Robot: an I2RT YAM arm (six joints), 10 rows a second.
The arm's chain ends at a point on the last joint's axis. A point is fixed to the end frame.
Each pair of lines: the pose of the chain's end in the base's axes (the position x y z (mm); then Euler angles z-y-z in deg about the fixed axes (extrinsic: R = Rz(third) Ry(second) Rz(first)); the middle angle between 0 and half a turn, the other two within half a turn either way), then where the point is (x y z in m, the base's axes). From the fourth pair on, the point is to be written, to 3 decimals.
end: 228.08, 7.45, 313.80, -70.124, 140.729, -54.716
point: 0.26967 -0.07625 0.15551
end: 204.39, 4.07, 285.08, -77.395, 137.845, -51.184
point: 0.25419 -0.08641 0.13301
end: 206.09, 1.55, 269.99, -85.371, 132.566, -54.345
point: 0.25695 -0.10612 0.12995
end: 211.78, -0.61, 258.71, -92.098, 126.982, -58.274
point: 0.261 -0.125 0.133
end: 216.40, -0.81, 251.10, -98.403, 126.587, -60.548
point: 0.260 -0.131 0.128
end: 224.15, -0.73, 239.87, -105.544, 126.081, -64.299
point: 0.258 -0.137 0.121
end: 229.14, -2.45, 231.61, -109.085, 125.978, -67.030
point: 0.256 -0.142 0.115
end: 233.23, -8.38, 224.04, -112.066, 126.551, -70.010
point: 0.252 -0.149 0.107
